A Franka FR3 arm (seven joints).
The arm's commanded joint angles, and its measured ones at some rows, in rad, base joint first. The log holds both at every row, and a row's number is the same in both.
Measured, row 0:
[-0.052 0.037 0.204 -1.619 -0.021 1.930 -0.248]
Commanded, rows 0 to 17:
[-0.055 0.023 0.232 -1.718 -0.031 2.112 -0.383]
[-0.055 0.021 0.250 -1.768 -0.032 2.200 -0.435]
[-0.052 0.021 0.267 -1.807 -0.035 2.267 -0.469]
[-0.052 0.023 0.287 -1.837 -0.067 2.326 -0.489]
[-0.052 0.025 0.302 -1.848 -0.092 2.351 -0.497]
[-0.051 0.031 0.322 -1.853 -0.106 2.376 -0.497]
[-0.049 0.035 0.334 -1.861 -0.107 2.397 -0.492]
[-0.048 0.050 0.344 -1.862 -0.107 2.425 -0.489]
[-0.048 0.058 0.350 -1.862 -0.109 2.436 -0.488]
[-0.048 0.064 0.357 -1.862 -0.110 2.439 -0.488]
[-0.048 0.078 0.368 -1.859 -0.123 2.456 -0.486]
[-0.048 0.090 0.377 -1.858 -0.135 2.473 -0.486]
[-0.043 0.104 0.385 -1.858 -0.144 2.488 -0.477]
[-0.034 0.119 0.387 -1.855 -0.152 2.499 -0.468]
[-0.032 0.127 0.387 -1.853 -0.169 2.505 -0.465]
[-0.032 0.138 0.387 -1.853 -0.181 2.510 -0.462]
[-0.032 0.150 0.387 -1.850 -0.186 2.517 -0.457]
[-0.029 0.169 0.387 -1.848 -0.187 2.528 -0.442]
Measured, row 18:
[-0.028 0.128 0.383 -1.850 -0.156 2.485 -0.467]
